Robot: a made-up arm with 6 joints. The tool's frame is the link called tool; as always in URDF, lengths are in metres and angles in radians. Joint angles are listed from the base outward.
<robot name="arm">
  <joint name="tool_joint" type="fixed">
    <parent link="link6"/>
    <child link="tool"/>
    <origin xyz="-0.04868 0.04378 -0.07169" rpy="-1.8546 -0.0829 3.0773"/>
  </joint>
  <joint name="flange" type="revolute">
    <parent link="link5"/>
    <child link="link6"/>
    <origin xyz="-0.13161 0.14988 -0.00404" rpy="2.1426 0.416 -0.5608"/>
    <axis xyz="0 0 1"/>
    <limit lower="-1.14" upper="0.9"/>
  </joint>
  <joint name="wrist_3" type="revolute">
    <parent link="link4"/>
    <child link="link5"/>
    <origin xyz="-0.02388 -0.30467 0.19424" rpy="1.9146 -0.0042 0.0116"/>
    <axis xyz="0 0 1"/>
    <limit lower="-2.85" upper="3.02"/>
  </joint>
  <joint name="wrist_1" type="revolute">
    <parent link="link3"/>
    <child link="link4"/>
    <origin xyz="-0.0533 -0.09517 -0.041" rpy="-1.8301 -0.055 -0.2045"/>
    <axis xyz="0 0 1"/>
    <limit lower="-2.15" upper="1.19"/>
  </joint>
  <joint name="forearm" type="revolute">
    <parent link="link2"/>
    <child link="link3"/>
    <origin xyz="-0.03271 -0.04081 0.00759" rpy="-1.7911 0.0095 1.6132"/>
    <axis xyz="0 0 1"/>
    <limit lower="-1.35" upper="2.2"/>
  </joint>
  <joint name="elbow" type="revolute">
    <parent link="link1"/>
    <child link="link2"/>
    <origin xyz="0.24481 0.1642 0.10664" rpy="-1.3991 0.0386 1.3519"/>
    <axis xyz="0 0 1"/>
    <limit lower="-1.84" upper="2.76"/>
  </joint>
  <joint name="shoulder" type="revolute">
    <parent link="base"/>
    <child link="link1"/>
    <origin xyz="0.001 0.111 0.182" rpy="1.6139 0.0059 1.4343"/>
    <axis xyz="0 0 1"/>
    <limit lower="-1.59" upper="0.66"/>
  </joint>
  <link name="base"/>
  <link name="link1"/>
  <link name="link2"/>
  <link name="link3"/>
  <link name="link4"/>
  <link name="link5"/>
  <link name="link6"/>
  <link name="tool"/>
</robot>
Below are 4 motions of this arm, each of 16 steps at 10 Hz.
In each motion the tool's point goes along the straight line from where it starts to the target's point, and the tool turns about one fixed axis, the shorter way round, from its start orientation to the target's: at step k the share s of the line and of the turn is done. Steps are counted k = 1, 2, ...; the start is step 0. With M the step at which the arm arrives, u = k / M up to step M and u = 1 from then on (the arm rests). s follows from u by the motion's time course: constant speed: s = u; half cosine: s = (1 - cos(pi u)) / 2; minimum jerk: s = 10 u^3 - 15 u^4 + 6 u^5.
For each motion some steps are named. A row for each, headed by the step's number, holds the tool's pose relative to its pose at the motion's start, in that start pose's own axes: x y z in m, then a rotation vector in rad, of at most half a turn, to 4 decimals.
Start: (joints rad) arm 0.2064 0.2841 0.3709 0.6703 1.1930 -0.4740
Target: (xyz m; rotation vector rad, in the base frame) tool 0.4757 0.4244 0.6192 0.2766 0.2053 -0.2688
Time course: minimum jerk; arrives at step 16
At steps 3, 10, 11, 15, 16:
3: -0.0191 -0.0188 0.0087 0.0476 -0.0531 0.0133
10: -0.2837 -0.2800 0.1293 0.7079 -0.7891 0.1981
11: -0.3209 -0.3168 0.1463 0.8009 -0.8928 0.2242
15: -0.3905 -0.3855 0.1780 0.9746 -1.0863 0.2728
16: -0.3914 -0.3864 0.1784 0.9767 -1.0888 0.2734

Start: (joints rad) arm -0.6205 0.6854 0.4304 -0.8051 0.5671 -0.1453
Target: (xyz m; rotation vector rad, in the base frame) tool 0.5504 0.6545 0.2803 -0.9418 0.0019 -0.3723
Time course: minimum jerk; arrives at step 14
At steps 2, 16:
2: -0.0012 -0.0007 -0.0004 0.0017 0.0144 0.0119
16: -0.0528 -0.0282 -0.0177 0.0726 0.6171 0.5123

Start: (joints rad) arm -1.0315 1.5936 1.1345 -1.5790 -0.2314 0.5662
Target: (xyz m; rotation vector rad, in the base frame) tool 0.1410 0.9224 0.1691 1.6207 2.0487 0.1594
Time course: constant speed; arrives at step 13
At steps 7, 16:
7: -0.0486 -0.0046 0.2127 0.0680 -0.4750 0.2103
16: -0.0903 -0.0086 0.3950 0.1263 -0.8821 0.3906

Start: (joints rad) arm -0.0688 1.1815 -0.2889 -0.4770 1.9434 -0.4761
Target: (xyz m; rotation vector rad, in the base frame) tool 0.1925 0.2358 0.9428 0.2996 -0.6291 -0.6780
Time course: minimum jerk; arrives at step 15
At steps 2, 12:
2: -0.0003 -0.0052 0.0102 0.0022 -0.0086 -0.0050
12: -0.0161 -0.2550 0.4998 0.1095 -0.4204 -0.2434

